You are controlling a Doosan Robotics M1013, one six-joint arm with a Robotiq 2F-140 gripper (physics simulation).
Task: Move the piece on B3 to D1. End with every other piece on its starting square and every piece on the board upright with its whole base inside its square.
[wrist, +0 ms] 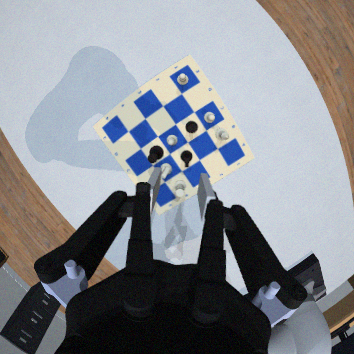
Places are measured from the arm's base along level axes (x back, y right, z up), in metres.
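Where they show: gripper, fingertip midpoint: [179,180].
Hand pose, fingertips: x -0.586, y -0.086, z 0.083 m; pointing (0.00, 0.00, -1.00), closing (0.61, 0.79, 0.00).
Note:
Each offset is from my fingertips to the top centre of the thing. "*": to the spot under its first point. Level surfaces: height alone.
The black piece on B3 @(dx +0.001, dy +0.010, dz -0.073 m) [186,157] stands on a light square in the wrist view, right of a white pawn on C3 @(dx -0.037, dy +0.004, dz -0.081 m) [172,140]. The light square D1 @(* dx -0.077, dy +0.077, dz -0.113 m) [196,98] is bare, between a white pawn on E1 @(dx -0.118, dy +0.074, dz -0.081 m) [183,78] and a white pawn on C1 @(dx -0.039, dy +0.079, dz -0.081 m) [209,117]. My gripper [179,180] is partly open and empty. Its pads are seen on either side of the white piece on A4 @(dx +0.043, dy -0.027, dz -0.079 m) [180,188], near the board's lower edge; their height above it is unclear. The pads are nearer the camera than B3, whose piece shows beyond them.
The chessboard @(* dx +0.058, dy +0.107, dz -0.113 m) [246,157] lies tilted on the pale round table @(dz -0.119 m) [280,125]. A black piece on C4 @(dx -0.033, dy -0.032, dz -0.060 m) [156,153], a white piece on B4 @(dx +0.001, dy -0.032, dz -0.073 m) [166,170], a black piece on C2 @(dx -0.040, dy +0.044, dz -0.079 m) [191,126] and a white piece on B1 @(dx -0.004, dy +0.084, dz -0.069 m) [222,134] stand close around B3. Shadows fall across the table.

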